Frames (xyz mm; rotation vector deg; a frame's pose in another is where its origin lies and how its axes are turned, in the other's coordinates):
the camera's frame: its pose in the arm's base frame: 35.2 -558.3 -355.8 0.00 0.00 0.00
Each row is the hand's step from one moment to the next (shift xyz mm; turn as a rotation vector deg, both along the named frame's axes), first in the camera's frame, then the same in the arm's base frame.
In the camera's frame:
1: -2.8 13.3 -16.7 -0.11 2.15 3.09
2: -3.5 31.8 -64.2 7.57 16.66 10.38
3: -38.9 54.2 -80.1 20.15 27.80 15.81
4: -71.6 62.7 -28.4 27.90 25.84 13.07
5: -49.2 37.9 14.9 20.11 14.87 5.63
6: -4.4 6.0 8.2 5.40 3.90 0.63
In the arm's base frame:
1: -2.8 13.3 -16.7 -0.11 2.15 3.09
2: -3.5 31.8 -64.2 7.57 16.66 10.38
3: -38.9 54.2 -80.1 20.15 27.80 15.81
4: -71.6 62.7 -28.4 27.90 25.84 13.07
5: -49.2 37.9 14.9 20.11 14.87 5.63
6: -4.4 6.0 8.2 5.40 3.90 0.63

